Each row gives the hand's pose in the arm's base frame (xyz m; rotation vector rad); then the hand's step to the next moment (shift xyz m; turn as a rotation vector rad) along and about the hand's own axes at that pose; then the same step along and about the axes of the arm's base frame.
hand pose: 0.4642 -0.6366 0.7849 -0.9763 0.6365 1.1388
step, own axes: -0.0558 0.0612 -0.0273 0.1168 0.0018 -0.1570
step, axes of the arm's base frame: -0.0743 -0.0430 0.0151 0.0442 -0.0865 -0.1699
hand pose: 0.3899 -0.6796 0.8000 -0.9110 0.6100 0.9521
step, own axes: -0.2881 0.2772 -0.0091 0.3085 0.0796 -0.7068
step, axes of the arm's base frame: -0.3795 -0.0526 0.1147 0.0347 -0.4609 -0.6224
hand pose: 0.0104 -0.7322 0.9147 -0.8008 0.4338 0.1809
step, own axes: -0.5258 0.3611 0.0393 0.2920 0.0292 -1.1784
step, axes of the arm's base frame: -0.5744 0.2794 0.0201 -0.1087 -0.8384 -0.8718
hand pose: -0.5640 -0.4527 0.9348 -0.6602 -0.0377 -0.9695
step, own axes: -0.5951 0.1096 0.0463 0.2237 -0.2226 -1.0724
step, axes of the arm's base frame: -0.2492 0.5140 -0.2050 -0.3159 -0.8280 -0.6814
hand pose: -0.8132 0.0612 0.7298 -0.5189 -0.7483 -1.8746
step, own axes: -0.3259 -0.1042 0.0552 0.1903 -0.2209 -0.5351
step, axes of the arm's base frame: 0.0355 0.2816 -0.1989 -0.2897 -0.4315 -0.3182
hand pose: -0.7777 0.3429 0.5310 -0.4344 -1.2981 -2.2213
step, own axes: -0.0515 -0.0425 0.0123 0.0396 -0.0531 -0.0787
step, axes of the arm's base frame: 0.0169 0.0421 -0.0505 -0.0641 -0.0584 -0.0553
